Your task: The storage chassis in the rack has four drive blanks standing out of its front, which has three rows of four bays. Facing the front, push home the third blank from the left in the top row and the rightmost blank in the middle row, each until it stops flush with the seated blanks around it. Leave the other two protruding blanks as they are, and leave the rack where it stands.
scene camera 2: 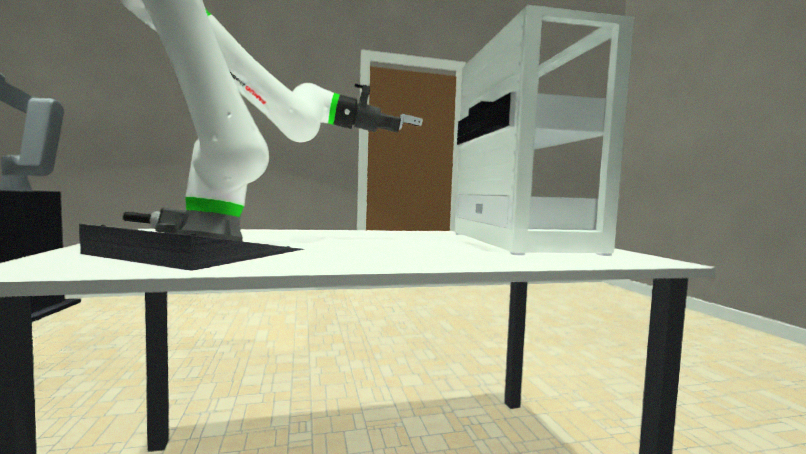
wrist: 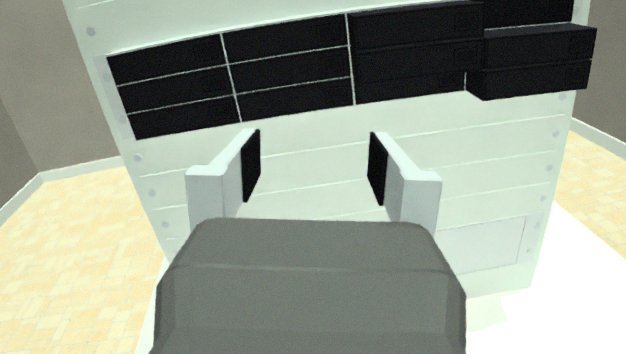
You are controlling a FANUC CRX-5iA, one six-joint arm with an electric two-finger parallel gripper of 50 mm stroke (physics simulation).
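Places are measured from the arm's base along level axes (x ahead, y left, z up), in metres.
Pixels of known places: gripper, between the fingertips: (scene camera 2: 420,122) (wrist: 314,153).
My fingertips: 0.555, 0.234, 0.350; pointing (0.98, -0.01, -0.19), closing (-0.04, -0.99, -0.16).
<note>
For each thing: its middle in the pictures, then the offset to it from my fingertips, as dx, dy, dz. "spot": a spot on its surface instead. Level surfaces: height alone.
- black storage chassis, a spot on its surface: (scene camera 2: 486,119) spot: +0.147, -0.194, -0.016
- top row, a spot on its surface: (wrist: 415,26) spot: +0.145, -0.089, +0.030
- middle row, a spot on its surface: (wrist: 415,61) spot: +0.144, -0.088, +0.002
- rightmost middle-row blank, middle of its body: (wrist: 506,37) (scene camera 2: 509,113) +0.208, -0.202, +0.001
- rightmost bottom-row blank, middle of its body: (wrist: 504,65) (scene camera 2: 508,124) +0.208, -0.202, -0.027
- white table, height of its surface: dz -0.376
- plain drawer-like panel, middle of its body: (wrist: 365,264) (scene camera 2: 480,208) +0.199, -0.037, -0.265
The black storage chassis (scene camera 2: 486,119) sits in the upper part of the white rack (scene camera 2: 523,180) (wrist: 300,122). In the wrist view, the third blank of the top row (wrist: 415,26) stands out, as does the third blank of the middle row (wrist: 415,61) below it. The rightmost middle-row blank (wrist: 535,47) and the rightmost bottom-row blank (wrist: 535,80) also stand out. The two left columns look seated. My gripper (scene camera 2: 416,120) (wrist: 314,153) is open and empty, apart from the rack front. In the wrist view its fingers appear below the chassis.
The rack stands on the white table (scene camera 2: 349,259). A plain drawer-like panel (scene camera 2: 493,210) (wrist: 487,244) is low on its front. The arm's black base plate (scene camera 2: 141,245) is at the table's left. A door (scene camera 2: 410,169) is in the wall behind; another grey robot (scene camera 2: 42,135) stands at far left.
</note>
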